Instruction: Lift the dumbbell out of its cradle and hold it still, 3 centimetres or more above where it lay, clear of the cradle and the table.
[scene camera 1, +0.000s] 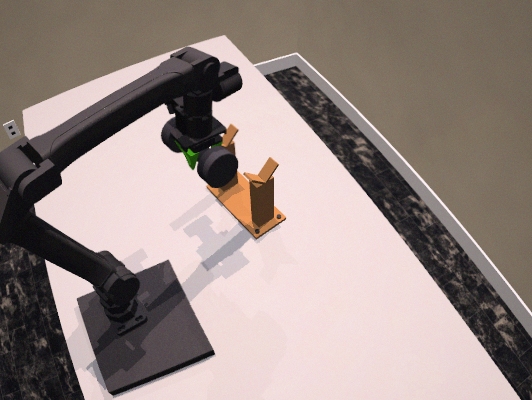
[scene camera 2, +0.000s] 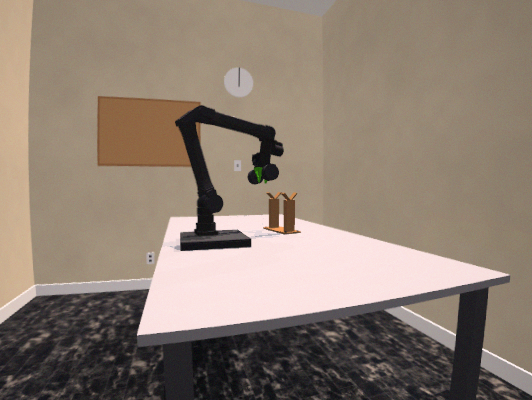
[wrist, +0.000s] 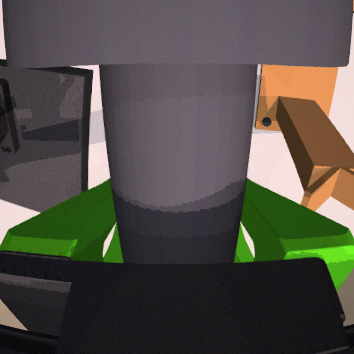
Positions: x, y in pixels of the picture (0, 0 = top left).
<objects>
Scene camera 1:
my gripper: 198, 165
dark grey dumbbell: 217, 166
orange-brown cradle: 251, 202
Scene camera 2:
orange-brown cradle: 288, 227
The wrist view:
my gripper: 177, 173
dark grey dumbbell: 177, 92
</objects>
